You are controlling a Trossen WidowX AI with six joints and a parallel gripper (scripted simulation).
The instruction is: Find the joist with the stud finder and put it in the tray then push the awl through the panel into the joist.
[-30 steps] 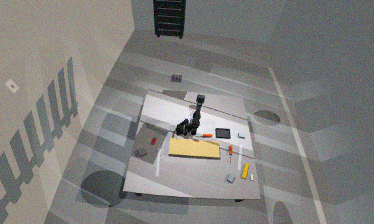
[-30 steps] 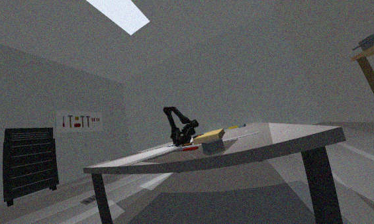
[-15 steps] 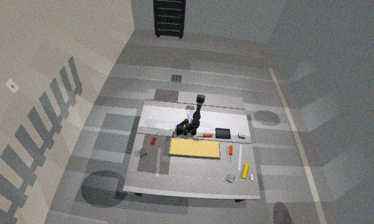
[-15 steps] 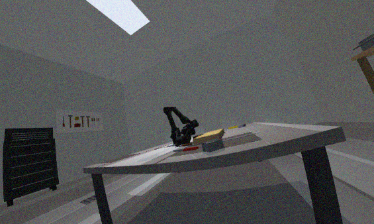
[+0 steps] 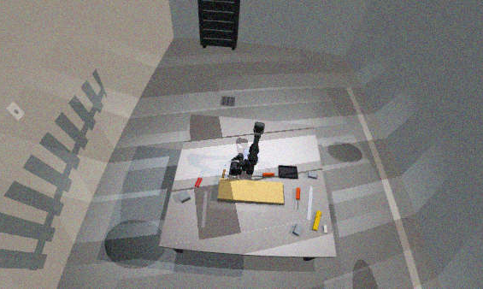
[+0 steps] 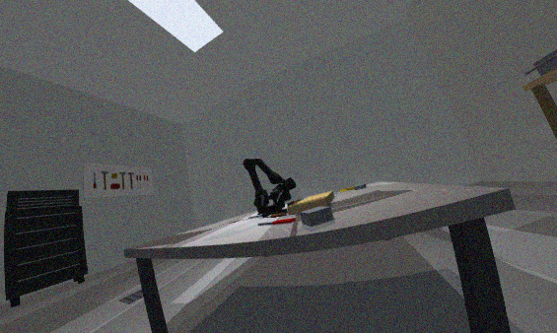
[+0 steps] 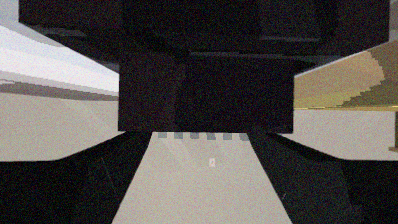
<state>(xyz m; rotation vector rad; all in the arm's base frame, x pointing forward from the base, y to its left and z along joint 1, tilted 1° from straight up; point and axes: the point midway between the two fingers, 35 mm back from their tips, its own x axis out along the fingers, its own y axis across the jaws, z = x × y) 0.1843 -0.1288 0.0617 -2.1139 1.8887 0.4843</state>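
My gripper tip is 4 cm to the right of the black stud finder, 2 cm above it and 1 cm short of it. From my gripper tip the other things lie so: black tray (50 cm to the left, 10 cm behind, 5 cm below); yellow bar (78 cm to the left, 28 cm ahead, 5 cm below); awl (5 cm below, 4 cm to the right, 3 cm ahead).
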